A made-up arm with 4 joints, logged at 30 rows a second.
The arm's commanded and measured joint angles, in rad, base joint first. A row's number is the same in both.
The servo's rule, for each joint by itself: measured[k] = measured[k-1] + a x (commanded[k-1-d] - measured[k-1]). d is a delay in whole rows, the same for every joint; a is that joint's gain. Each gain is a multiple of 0.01, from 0.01 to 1. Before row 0 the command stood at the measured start. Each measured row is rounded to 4 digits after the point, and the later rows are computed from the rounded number. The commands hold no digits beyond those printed.
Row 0, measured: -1.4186 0.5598 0.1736 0.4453
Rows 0 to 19, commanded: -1.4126 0.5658 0.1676 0.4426; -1.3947 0.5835 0.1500 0.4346; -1.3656 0.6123 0.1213 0.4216; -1.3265 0.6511 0.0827 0.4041; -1.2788 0.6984 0.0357 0.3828; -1.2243 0.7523 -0.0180 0.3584; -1.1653 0.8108 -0.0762 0.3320; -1.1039 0.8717 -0.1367 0.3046; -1.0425 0.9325 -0.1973 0.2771; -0.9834 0.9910 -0.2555 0.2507; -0.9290 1.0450 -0.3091 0.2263; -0.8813 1.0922 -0.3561 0.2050; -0.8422 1.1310 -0.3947 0.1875; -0.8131 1.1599 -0.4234 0.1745; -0.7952 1.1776 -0.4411 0.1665; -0.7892 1.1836 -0.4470 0.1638; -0.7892 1.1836 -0.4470 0.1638; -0.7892 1.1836 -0.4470 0.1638; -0.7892 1.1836 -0.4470 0.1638; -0.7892 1.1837 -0.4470 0.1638
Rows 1 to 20, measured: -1.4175 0.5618 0.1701 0.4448; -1.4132 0.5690 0.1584 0.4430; -1.4042 0.5833 0.1369 0.4391; -1.3894 0.6057 0.1055 0.4328; -1.3684 0.6363 0.0650 0.4238; -1.3410 0.6746 0.0169 0.4120; -1.3076 0.7195 -0.0371 0.3976; -1.2689 0.7697 -0.0949 0.3809; -1.2259 0.8234 -0.1543 0.3622; -1.1798 0.8787 -0.2130 0.3421; -1.1321 0.9336 -0.2687 0.3213; -1.0844 0.9859 -0.3194 0.3004; -1.0384 1.0338 -0.3631 0.2801; -0.9956 1.0754 -0.3981 0.2611; -0.9575 1.1091 -0.4230 0.2441; -0.9255 1.1337 -0.4369 0.2296; -0.8996 1.1502 -0.4428 0.2178; -0.8786 1.1612 -0.4452 0.2081; -0.8616 1.1686 -0.4462 0.2001; -0.8478 1.1736 -0.4467 0.1936
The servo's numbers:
d 0
a 0.19 0.33 0.58 0.18

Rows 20 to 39, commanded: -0.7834 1.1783 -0.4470 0.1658; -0.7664 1.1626 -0.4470 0.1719; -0.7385 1.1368 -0.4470 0.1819; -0.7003 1.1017 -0.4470 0.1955; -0.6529 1.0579 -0.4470 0.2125; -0.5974 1.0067 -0.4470 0.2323; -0.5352 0.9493 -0.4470 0.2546; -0.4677 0.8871 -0.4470 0.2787; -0.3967 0.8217 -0.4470 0.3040; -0.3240 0.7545 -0.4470 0.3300; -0.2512 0.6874 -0.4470 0.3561; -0.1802 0.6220 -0.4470 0.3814; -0.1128 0.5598 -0.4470 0.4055; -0.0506 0.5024 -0.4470 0.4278; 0.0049 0.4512 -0.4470 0.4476; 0.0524 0.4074 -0.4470 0.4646; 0.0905 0.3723 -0.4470 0.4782; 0.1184 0.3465 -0.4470 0.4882; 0.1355 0.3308 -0.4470 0.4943; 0.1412 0.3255 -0.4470 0.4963
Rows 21 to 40, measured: -0.8356 1.1752 -0.4469 0.1886; -0.8225 1.1710 -0.4470 0.1856; -0.8065 1.1597 -0.4470 0.1849; -0.7863 1.1406 -0.4470 0.1868; -0.7610 1.1133 -0.4470 0.1914; -0.7299 1.0781 -0.4470 0.1988; -0.6929 1.0356 -0.4470 0.2088; -0.6501 0.9866 -0.4470 0.2214; -0.6020 0.9322 -0.4470 0.2363; -0.5492 0.8736 -0.4470 0.2532; -0.4926 0.8122 -0.4470 0.2717; -0.4332 0.7494 -0.4470 0.2914; -0.3723 0.6868 -0.4470 0.3119; -0.3112 0.6259 -0.4470 0.3328; -0.2511 0.5682 -0.4470 0.3535; -0.1934 0.5151 -0.4470 0.3735; -0.1395 0.4680 -0.4470 0.3923; -0.0905 0.4279 -0.4470 0.4096; -0.0476 0.3959 -0.4470 0.4248; -0.0117 0.3727 -0.4470 0.4377
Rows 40 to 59, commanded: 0.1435 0.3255 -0.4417 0.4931; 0.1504 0.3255 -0.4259 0.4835; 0.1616 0.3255 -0.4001 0.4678; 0.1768 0.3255 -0.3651 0.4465; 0.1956 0.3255 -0.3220 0.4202; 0.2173 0.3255 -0.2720 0.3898; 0.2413 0.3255 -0.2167 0.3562; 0.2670 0.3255 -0.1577 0.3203; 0.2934 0.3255 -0.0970 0.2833; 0.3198 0.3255 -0.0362 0.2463; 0.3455 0.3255 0.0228 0.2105; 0.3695 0.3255 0.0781 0.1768; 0.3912 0.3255 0.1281 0.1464; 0.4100 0.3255 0.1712 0.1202; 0.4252 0.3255 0.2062 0.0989; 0.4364 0.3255 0.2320 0.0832; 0.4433 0.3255 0.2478 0.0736; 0.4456 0.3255 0.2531 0.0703; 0.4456 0.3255 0.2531 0.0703; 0.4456 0.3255 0.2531 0.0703
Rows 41 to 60, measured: 0.0178 0.3571 -0.4439 0.4477; 0.0430 0.3467 -0.4335 0.4541; 0.0655 0.3397 -0.4141 0.4566; 0.0866 0.3350 -0.3857 0.4548; 0.1073 0.3319 -0.3488 0.4486; 0.1282 0.3298 -0.3043 0.4380; 0.1497 0.3284 -0.2535 0.4233; 0.1720 0.3274 -0.1979 0.4048; 0.1951 0.3268 -0.1394 0.3829; 0.2188 0.3264 -0.0795 0.3583; 0.2429 0.3261 -0.0202 0.3317; 0.2670 0.3259 0.0368 0.3038; 0.2906 0.3258 0.0898 0.2755; 0.3133 0.3257 0.1370 0.2475; 0.3346 0.3256 0.1771 0.2208; 0.3539 0.3256 0.2089 0.1960; 0.3709 0.3256 0.2315 0.1740; 0.3851 0.3256 0.2440 0.1553; 0.3966 0.3256 0.2493 0.1400; 0.4059 0.3256 0.2515 0.1275
